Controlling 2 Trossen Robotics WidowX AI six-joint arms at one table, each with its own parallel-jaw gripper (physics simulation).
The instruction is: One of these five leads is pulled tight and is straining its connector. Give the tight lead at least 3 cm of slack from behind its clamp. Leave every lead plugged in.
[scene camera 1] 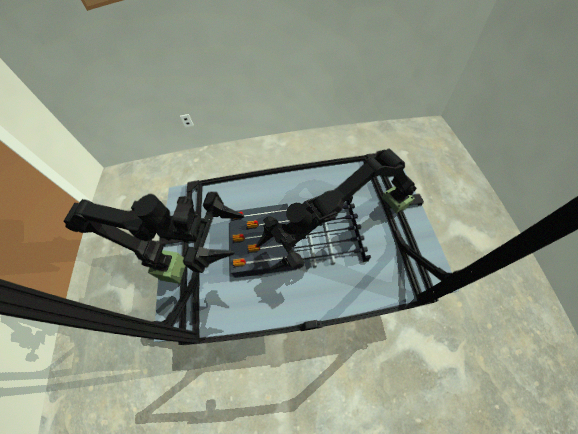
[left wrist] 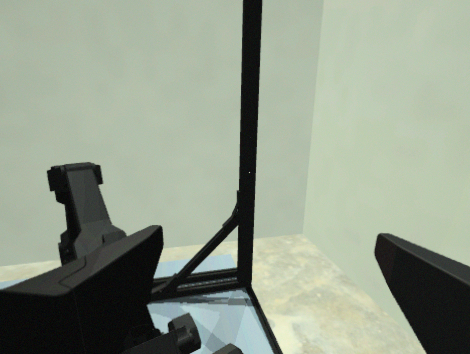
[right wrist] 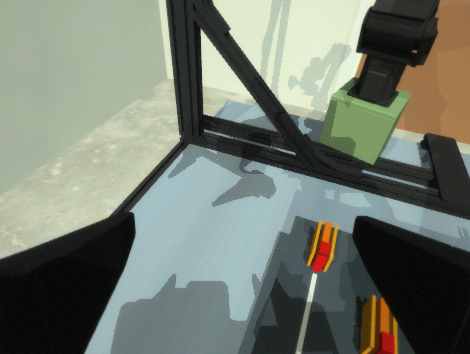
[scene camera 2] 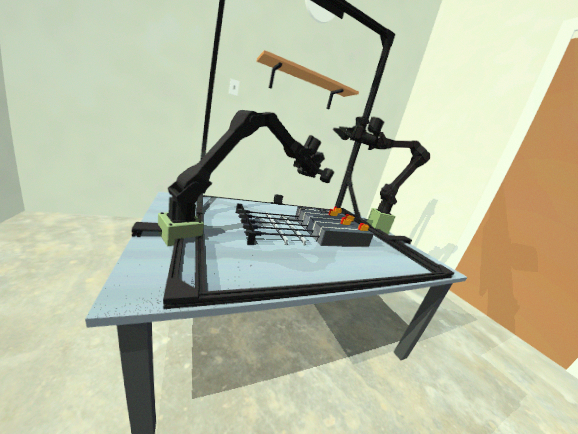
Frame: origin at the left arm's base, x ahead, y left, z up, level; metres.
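Where they show: left gripper, between the fingertips: (scene camera 1: 239, 233) (left wrist: 267, 239) (scene camera 2: 335, 128); right gripper, between the fingertips: (scene camera 1: 263, 257) (right wrist: 246, 224); left arm's base, origin of its link: (scene camera 1: 162, 262) (right wrist: 372, 94) (scene camera 2: 383, 211); right arm's base, origin of its link: (scene camera 1: 399, 195) (scene camera 2: 181, 217).
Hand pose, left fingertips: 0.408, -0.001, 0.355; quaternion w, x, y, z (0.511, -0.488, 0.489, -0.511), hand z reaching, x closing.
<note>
Each offset is from my left fingertips to the top centre of the thing, as dx, dy, dz. "*": to the spot under its first point. Level surfaces: height alone.
Orange-and-red clamps (scene camera 1: 252, 224) (scene camera 2: 364, 227) (right wrist: 324, 247) sit on a dark grey block {-0.053, +0.180, -0.399} (scene camera 1: 265, 270) (scene camera 2: 345, 238) in both scene views and the right wrist view. Thin leads, pale on the block, such as this one {* -0.070, +0.066, -0.398} (right wrist: 311, 290), run to a row of black connectors (scene camera 1: 367, 258) (scene camera 2: 251, 240). I cannot tell which lead is tight. My right gripper (scene camera 1: 265, 254) (right wrist: 246, 224) is open and empty above the clamp end of the block. My left gripper (scene camera 1: 237, 235) (left wrist: 267, 239) is open and empty, high near its own base's side; its fingers overlap the block's end in scene camera 1.
Pale crossbars (scene camera 1: 328, 242) (scene camera 2: 286, 239) stand under the leads between block and connectors. A black frame (scene camera 1: 310, 326) (scene camera 2: 310, 293) surrounds the work area on the blue table {dz -0.465} (scene camera 2: 115, 300). Its upright post {* +0.583, +0.000, +0.005} (left wrist: 250, 125) rises at a corner. Green mounts (scene camera 1: 167, 267) (right wrist: 360, 125) carry the arms.
</note>
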